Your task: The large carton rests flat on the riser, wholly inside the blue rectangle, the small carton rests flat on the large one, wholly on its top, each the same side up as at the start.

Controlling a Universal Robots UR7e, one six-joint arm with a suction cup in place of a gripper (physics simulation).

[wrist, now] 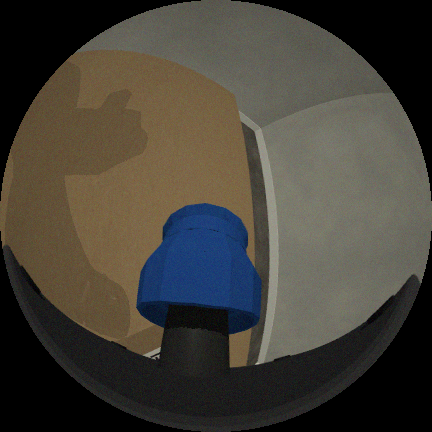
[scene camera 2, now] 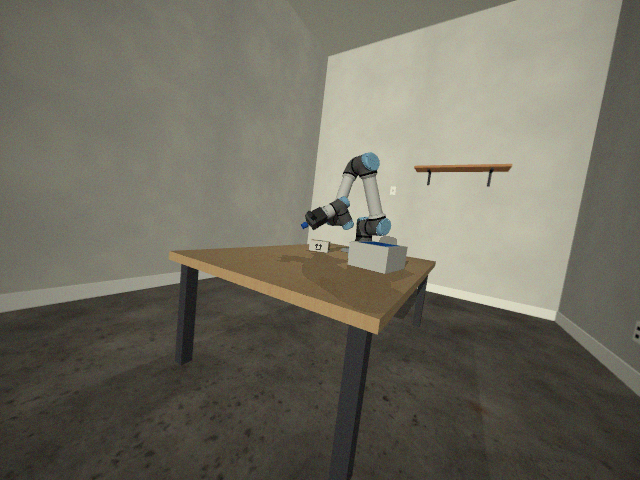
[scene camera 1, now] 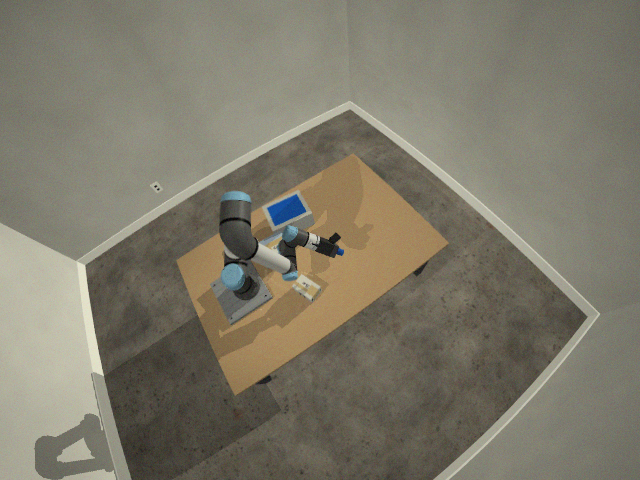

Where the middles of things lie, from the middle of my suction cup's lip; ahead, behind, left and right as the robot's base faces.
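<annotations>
Grey riser (scene camera 2: 384, 258): my suction cup is 10 cm above it and 44 cm to the right of it.
</annotations>
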